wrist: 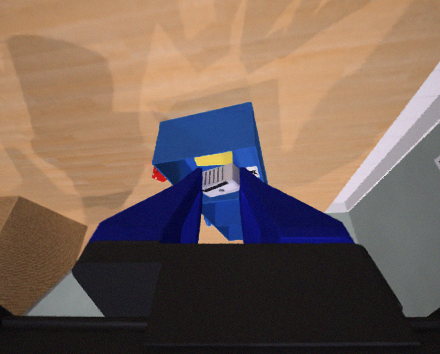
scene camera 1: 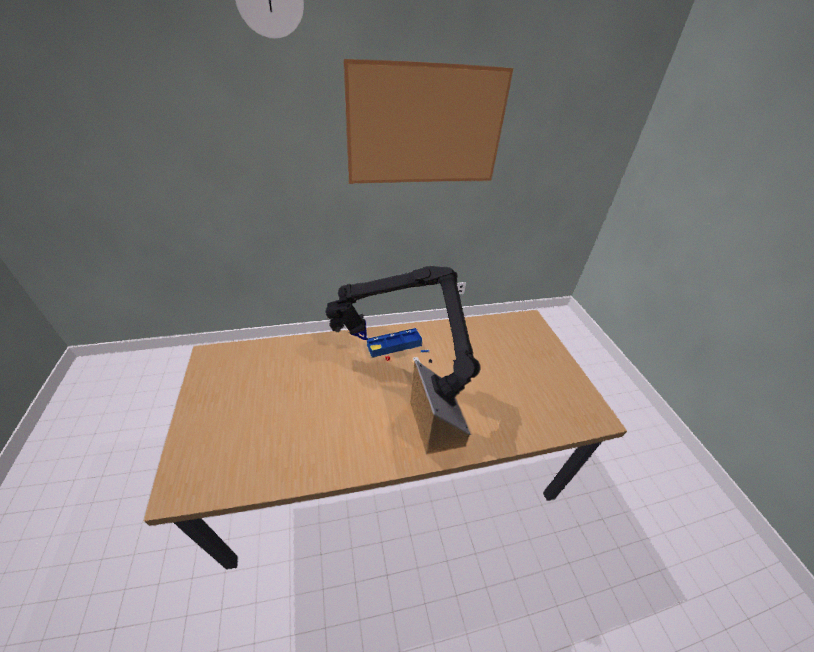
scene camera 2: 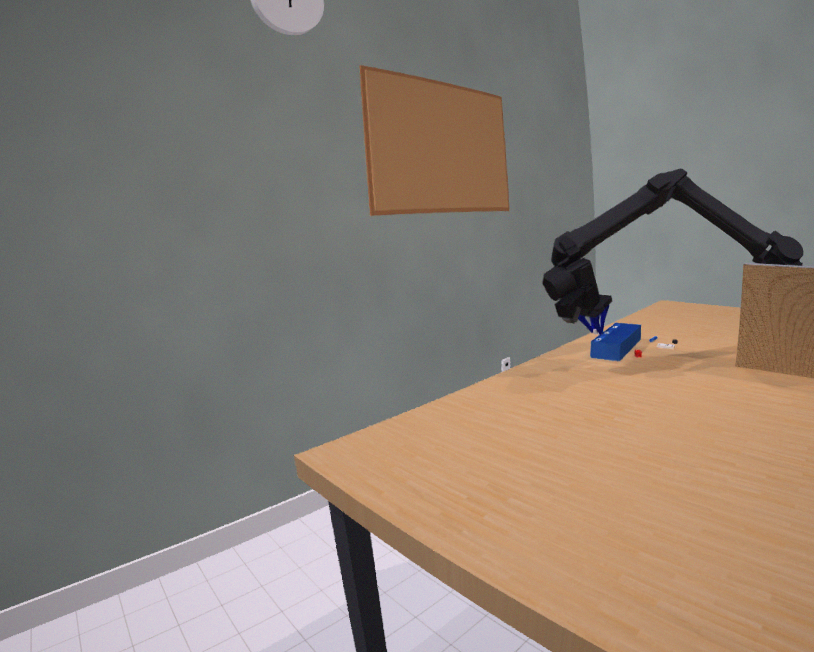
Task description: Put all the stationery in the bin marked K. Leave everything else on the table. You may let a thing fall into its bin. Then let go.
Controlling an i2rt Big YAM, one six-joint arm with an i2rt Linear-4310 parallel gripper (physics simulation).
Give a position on a pencil sharpener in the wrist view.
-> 225, 179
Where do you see a blue bin row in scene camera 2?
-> At 615, 342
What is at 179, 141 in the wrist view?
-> A blue bin row.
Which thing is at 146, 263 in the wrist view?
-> The gripper.
